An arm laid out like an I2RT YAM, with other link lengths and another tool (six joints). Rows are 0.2 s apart.
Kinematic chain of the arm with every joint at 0, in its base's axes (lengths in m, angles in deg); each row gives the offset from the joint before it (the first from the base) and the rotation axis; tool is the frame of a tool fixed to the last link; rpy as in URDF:
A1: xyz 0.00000 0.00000 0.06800 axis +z
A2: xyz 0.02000 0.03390 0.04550 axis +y
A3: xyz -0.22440 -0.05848 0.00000 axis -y
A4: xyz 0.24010 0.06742 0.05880 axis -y
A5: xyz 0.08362 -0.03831 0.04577 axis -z
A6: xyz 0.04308 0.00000 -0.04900 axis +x
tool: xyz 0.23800 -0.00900 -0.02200 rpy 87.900 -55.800 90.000
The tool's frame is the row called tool.
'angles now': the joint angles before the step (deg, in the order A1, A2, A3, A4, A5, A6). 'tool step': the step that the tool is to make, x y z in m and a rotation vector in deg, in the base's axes. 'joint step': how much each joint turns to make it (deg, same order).
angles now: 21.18, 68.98, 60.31, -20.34, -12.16, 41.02
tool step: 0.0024, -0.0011, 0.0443, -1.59, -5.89, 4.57
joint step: -2.55, -0.96, 5.14, -2.75, -4.72, -6.59
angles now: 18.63, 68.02, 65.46, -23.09, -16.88, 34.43
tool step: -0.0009, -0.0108, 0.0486, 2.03, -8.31, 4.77
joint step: -6.74, -4.03, -1.16, 3.85, -10.55, -4.92
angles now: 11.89, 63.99, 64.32, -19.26, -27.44, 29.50
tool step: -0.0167, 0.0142, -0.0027, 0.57, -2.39, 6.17
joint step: -1.60, -1.48, -4.13, 3.69, -7.41, -2.76
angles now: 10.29, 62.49, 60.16, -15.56, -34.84, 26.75
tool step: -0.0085, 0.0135, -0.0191, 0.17, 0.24, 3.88
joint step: 0.13, 0.92, -3.62, 3.61, -3.63, -1.22
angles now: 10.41, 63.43, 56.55, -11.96, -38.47, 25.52
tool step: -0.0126, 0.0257, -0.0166, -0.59, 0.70, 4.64
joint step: 2.91, 2.42, -0.92, 1.72, -1.49, -1.28
